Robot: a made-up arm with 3 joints. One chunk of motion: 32 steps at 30 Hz.
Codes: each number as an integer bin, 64 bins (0 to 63) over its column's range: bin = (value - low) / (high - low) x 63, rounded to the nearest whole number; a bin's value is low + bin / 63 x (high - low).
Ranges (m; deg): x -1..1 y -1..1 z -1..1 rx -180..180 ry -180..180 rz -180..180
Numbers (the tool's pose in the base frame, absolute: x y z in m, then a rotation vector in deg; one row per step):
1: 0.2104 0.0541 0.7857 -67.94 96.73 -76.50
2: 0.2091 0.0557 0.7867 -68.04 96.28 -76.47
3: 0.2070 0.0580 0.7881 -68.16 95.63 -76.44
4: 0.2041 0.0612 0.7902 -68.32 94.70 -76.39
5: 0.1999 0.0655 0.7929 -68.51 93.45 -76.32
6: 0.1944 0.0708 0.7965 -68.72 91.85 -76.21
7: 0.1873 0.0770 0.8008 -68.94 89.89 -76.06
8: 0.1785 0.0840 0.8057 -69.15 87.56 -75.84
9: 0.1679 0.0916 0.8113 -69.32 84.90 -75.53
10: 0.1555 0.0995 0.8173 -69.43 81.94 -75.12
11: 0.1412 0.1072 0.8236 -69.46 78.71 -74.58
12: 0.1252 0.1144 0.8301 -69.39 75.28 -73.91
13: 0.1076 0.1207 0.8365 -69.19 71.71 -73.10
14: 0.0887 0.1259 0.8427 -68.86 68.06 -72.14
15: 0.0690 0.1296 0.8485 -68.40 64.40 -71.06
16: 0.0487 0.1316 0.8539 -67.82 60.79 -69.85
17: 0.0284 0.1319 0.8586 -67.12 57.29 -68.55
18: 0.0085 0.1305 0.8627 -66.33 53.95 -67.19
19: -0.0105 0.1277 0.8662 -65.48 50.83 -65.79
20: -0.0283 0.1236 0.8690 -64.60 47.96 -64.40
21: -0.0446 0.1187 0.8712 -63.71 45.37 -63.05
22: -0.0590 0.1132 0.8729 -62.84 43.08 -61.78
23: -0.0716 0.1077 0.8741 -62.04 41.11 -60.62
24: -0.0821 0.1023 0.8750 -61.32 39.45 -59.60
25: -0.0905 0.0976 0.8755 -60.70 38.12 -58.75
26: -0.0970 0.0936 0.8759 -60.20 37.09 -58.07
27: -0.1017 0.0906 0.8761 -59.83 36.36 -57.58
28: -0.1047 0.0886 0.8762 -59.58 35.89 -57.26
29: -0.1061 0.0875 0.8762 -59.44 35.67 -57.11
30: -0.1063 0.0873 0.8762 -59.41 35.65 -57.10
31: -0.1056 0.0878 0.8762 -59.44 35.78 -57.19
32: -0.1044 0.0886 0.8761 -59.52 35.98 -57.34
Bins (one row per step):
1: 38 33 56 20 48 18
2: 38 33 56 20 48 18
3: 38 33 56 20 48 18
4: 38 33 56 20 48 18
5: 38 34 56 20 48 18
6: 38 34 57 19 48 18
7: 37 34 57 19 47 18
8: 37 34 57 19 47 18
9: 37 34 57 19 46 18
10: 36 35 57 19 46 18
11: 36 35 57 19 45 18
12: 35 35 58 19 45 19
13: 35 35 58 19 44 19
14: 34 35 58 19 43 19
15: 34 36 58 20 43 19
16: 33 36 58 20 42 19
17: 32 36 59 20 42 20
18: 32 36 59 20 41 20
19: 31 36 59 20 40 20
20: 31 35 59 20 40 20
21: 30 35 59 20 39 20
22: 30 35 59 21 39 21
23: 29 35 59 21 39 21
24: 29 35 59 21 38 21
25: 29 35 59 21 38 21
26: 28 34 59 21 38 21
27: 28 34 59 21 38 21
28: 28 34 59 21 38 21
29: 28 34 59 21 38 22
30: 28 34 59 21 38 22
31: 28 34 59 21 38 21
32: 28 34 59 21 38 21

